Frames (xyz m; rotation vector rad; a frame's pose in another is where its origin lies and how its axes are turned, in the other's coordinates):
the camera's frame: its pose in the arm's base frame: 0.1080 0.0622 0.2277 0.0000 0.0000 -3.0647
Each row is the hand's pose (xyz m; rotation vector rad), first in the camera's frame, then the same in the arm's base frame.
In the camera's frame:
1: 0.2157 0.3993 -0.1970 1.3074 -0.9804 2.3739
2: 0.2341 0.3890 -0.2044 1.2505 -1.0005 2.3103
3: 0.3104 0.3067 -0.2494 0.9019 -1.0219 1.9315
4: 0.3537 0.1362 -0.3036 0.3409 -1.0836 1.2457
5: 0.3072 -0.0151 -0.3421 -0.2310 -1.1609 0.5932
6: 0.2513 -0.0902 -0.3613 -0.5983 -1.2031 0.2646
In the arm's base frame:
1: -0.0764 -0.3525 0.0307 -0.6806 -0.9843 -0.2085
2: -0.0955 -0.3436 0.0233 -0.7120 -0.9636 -0.2840
3: -0.1779 -0.2674 -0.0217 -0.8375 -0.7985 -0.7586
4: -0.2342 -0.1008 -0.0759 -1.1088 -0.3963 -1.5063
5: -0.1995 0.0537 -0.1144 -1.4366 0.2289 -2.0585
6: -0.1495 0.1328 -0.1336 -1.6239 0.7311 -2.2079

